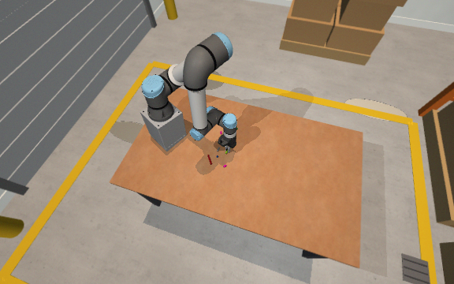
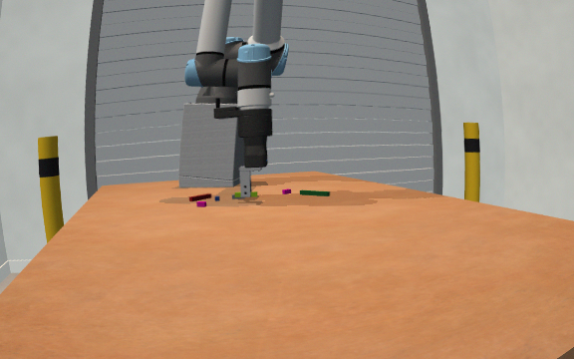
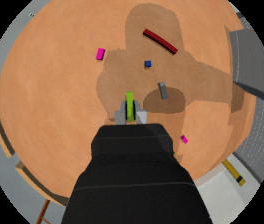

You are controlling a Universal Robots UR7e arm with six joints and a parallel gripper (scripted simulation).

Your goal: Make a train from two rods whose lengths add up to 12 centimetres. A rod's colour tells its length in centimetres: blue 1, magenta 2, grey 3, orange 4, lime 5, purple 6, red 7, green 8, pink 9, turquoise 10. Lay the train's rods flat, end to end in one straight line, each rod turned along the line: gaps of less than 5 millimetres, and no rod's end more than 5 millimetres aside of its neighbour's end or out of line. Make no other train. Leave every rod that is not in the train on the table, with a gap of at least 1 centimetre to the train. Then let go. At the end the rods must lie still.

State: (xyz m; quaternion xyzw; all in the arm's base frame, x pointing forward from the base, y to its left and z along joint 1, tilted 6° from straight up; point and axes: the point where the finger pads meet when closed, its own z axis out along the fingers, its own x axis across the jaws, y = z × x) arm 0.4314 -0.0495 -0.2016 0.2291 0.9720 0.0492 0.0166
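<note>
Right now my hand is 10 mm above the lime rod. From my hand the other things lie so: red rod (110 mm behind, 80 mm to the right, 30 mm below); then blue rod (60 mm behind, 50 mm to the right, 30 mm below); then grey rod (70 mm behind, 30 mm below).
</note>
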